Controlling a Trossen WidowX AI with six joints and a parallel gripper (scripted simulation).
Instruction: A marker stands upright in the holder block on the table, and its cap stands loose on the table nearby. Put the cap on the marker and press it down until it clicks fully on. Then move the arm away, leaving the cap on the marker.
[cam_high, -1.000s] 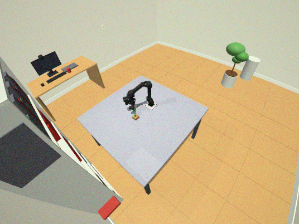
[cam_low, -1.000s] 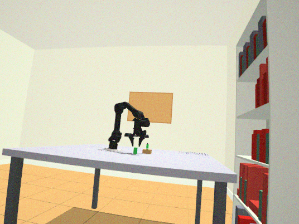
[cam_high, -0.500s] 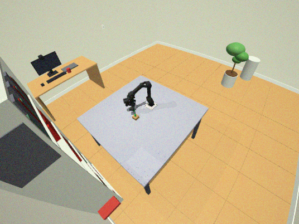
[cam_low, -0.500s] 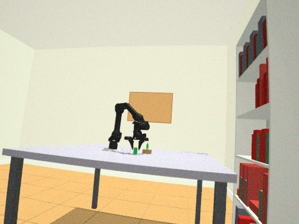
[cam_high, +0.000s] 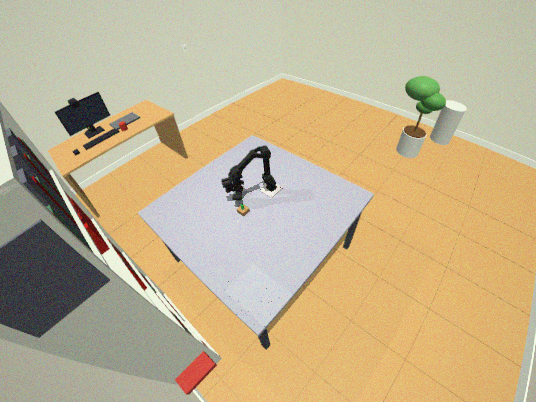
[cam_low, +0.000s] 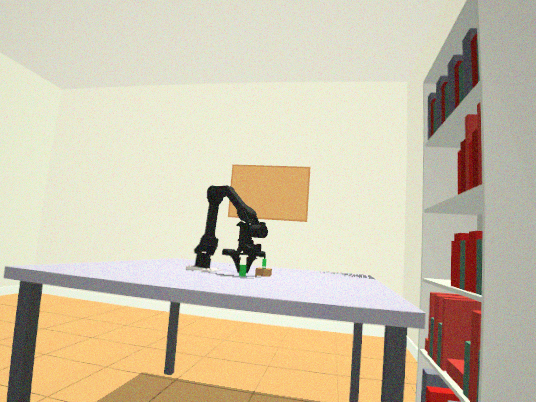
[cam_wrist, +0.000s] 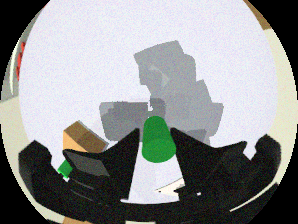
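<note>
Right now the brown holder block is 6 cm ahead of my gripper tip and 12 cm to the left of it. Also, from my gripper tip: green cap 1 cm above.
</note>
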